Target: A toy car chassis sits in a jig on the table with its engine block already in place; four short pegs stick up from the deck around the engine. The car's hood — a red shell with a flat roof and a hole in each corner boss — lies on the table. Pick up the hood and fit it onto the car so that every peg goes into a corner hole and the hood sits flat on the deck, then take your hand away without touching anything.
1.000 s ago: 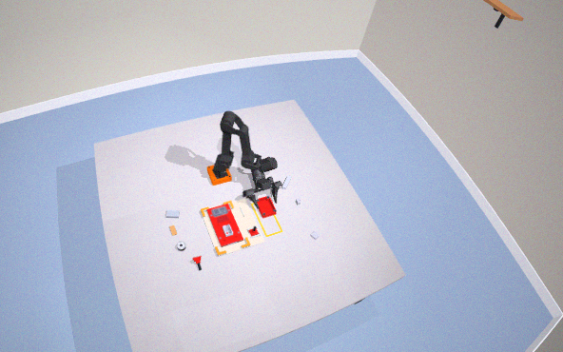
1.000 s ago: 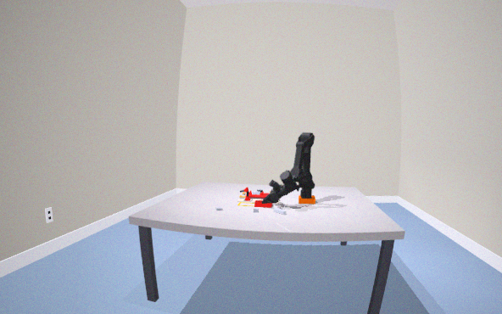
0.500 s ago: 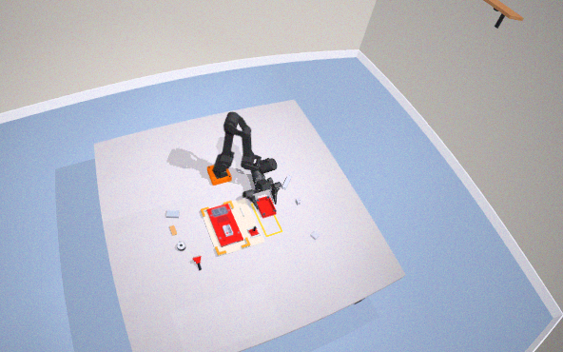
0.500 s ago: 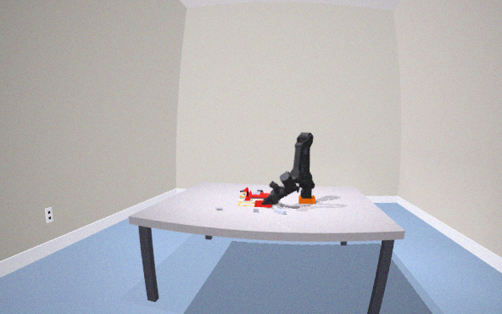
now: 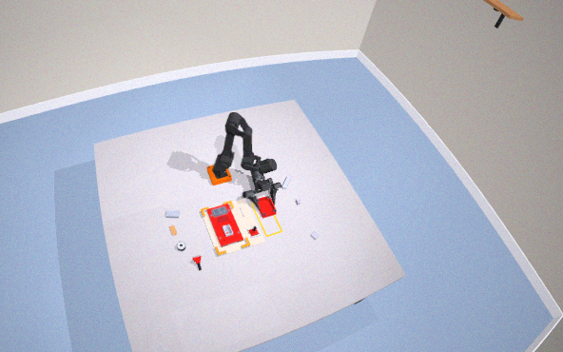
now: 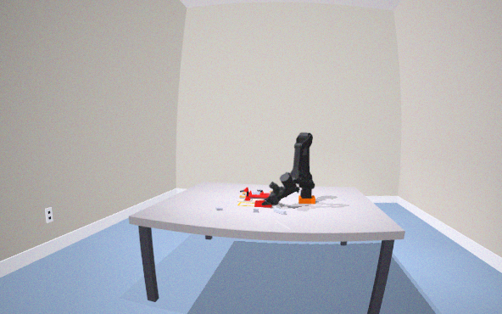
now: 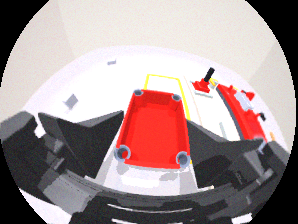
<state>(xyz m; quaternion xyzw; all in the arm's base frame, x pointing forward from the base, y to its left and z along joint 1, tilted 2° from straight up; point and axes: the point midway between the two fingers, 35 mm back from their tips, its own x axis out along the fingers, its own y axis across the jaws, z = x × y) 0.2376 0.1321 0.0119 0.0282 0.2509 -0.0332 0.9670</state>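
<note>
Now: the black stem 110 mm to the right of my gripper tip, 90 mm ahead of it and 20 mm above it. Also, from my gripper tip: cream jig board: 210 mm to the right, 30 mm ahead; then wheel: 460 mm to the right, 30 mm ahead, 10 mm below; then red hood: 10 mm below, 10 mm behind.
</note>
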